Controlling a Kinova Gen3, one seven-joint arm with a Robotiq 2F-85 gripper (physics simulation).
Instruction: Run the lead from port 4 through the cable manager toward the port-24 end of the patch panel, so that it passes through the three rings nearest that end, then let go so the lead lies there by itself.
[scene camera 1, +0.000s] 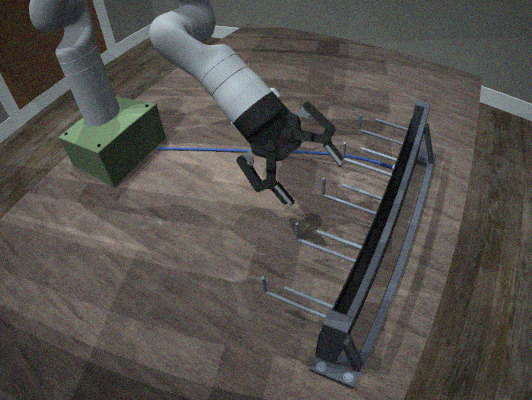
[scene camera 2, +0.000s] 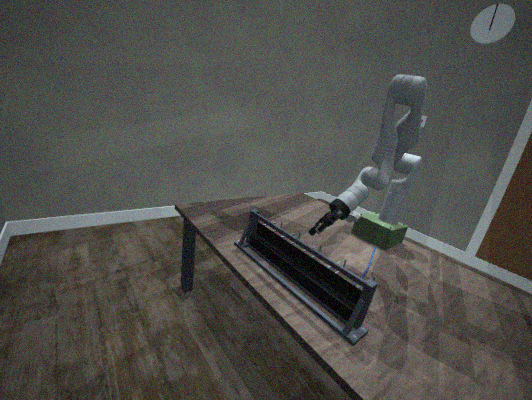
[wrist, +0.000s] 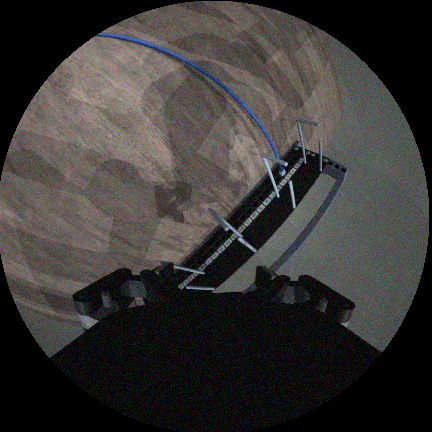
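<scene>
The blue lead (scene camera 1: 200, 149) (scene camera 2: 370, 262) (wrist: 215, 79) runs from the green box to a port near the far end of the patch panel (scene camera 1: 374, 225) (scene camera 2: 300, 270) (wrist: 265, 225), its plug beside the second ring (wrist: 270, 175). The three rings nearest the opposite end, the third (scene camera 1: 350, 204) (wrist: 225, 222), fourth (scene camera 1: 327, 250) (wrist: 190, 270) and fifth (scene camera 1: 296, 304), have no lead in them in scene view 1. My gripper (scene camera 1: 314, 180) (scene camera 2: 314, 232) (wrist: 214, 274) is open and empty, raised in front of the panel near the third and fourth rings, apart from the lead.
The green box (scene camera 1: 115, 165) (scene camera 2: 380, 232) stands by the arm's base at the back left in scene view 1. The panel's near foot (scene camera 1: 335, 375) is bolted to the table (scene camera 1: 175, 300). The ring arms and upright tips stick out toward my gripper.
</scene>
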